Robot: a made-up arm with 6 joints.
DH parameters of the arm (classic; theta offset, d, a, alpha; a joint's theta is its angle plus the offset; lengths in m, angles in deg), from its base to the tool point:
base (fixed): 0 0.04 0 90
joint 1: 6.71 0 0.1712 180
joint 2: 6.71 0.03 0.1 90
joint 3: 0 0.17 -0.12 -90
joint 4: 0 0.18 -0.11 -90
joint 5: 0 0.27 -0.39 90
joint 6: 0 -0.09 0.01 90
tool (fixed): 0 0.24 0 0
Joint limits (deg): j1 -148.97..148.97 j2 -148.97..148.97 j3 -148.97..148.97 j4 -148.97..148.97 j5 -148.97..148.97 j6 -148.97..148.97
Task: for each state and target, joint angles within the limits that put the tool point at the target. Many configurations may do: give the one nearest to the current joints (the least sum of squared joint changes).
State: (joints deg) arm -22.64 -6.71 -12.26 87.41 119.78 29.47
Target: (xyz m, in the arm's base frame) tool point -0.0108 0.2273 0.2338
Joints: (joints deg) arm -33.82 -0.66 31.78 85.55 147.77 44.49
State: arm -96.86 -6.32 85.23 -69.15 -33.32 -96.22
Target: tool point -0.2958 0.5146 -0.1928
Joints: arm -97.82 1.17 104.67 -114.16 -21.46 -112.31
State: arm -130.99 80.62 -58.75 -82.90 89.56 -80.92
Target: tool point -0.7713 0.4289 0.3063
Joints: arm -126.79 79.55 -55.82 -82.21 89.05 -78.60
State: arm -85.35 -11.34 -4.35 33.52 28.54 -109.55
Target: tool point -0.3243 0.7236 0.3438
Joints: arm -73.55 -31.60 -14.36 22.20 39.24 -113.87
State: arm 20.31 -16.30 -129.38 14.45 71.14 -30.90
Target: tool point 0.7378 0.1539 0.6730
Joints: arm 14.38 -17.17 -118.83 8.07 72.36 -7.84
